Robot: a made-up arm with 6 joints.
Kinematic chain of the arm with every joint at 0, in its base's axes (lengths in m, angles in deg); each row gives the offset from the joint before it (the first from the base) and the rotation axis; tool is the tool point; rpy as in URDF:
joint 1: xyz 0 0 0.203 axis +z
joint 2: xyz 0 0 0 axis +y
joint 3: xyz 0.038 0 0.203 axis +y
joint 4: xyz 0.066 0 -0.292 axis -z
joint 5: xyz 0 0 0 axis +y
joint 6: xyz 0.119 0 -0.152 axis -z
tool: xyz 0 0 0 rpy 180 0 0
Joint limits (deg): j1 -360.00..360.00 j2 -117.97..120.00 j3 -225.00..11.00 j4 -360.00..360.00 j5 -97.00..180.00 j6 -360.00..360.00
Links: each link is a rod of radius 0.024 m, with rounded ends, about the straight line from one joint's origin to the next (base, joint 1, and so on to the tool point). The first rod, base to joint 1, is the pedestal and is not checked.
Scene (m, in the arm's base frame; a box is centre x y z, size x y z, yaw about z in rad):
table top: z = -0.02
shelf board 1: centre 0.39 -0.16 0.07 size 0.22 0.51 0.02 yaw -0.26
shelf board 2: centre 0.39 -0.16 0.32 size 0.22 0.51 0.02 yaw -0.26
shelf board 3: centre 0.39 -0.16 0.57 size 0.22 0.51 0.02 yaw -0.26
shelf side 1: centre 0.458 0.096 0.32 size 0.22 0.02 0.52 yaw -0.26
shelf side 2: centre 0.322 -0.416 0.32 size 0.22 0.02 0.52 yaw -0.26
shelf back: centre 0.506 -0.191 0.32 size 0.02 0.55 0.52 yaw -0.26
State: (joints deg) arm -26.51 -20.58 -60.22 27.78 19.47 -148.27
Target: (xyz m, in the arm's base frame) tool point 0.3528 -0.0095 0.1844
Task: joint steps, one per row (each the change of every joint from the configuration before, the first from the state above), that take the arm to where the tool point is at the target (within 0.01 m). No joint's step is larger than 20 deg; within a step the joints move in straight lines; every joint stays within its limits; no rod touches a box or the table.
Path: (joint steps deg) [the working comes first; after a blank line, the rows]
Joints at the target: -4.24 -34.49 -25.96 27.85 48.65 -148.27
Straight joint move there: touches shelf board 2.

1: -5.37 -10.54 3.82 5.35 18.07 10.89
2: -5.38 -10.53 3.81 5.36 18.06 10.89
3: -5.37 -10.54 3.82 5.35 18.07 10.89
4: -5.37 -10.53 3.82 5.36 18.06 10.89
5: -5.38 -10.54 3.81 5.35 18.07 10.89
6: -5.37 -10.53 3.82 5.36 18.06 10.89
7: 12.97 6.65 3.88 -10.39 -8.51 -16.34
8: 12.97 6.65 3.89 -10.38 -8.51 -16.33
9: 12.97 6.66 3.88 -10.38 -8.50 -16.34
10: 12.97 6.65 3.89 -10.38 -8.51 -16.33
11: 0.88 7.56 -1.40 3.16 -15.06 0.00
12: 0.88 7.56 -1.39 3.15 -15.06 0.00
13: 0.87 7.57 -1.39 3.16 -15.06 0.00

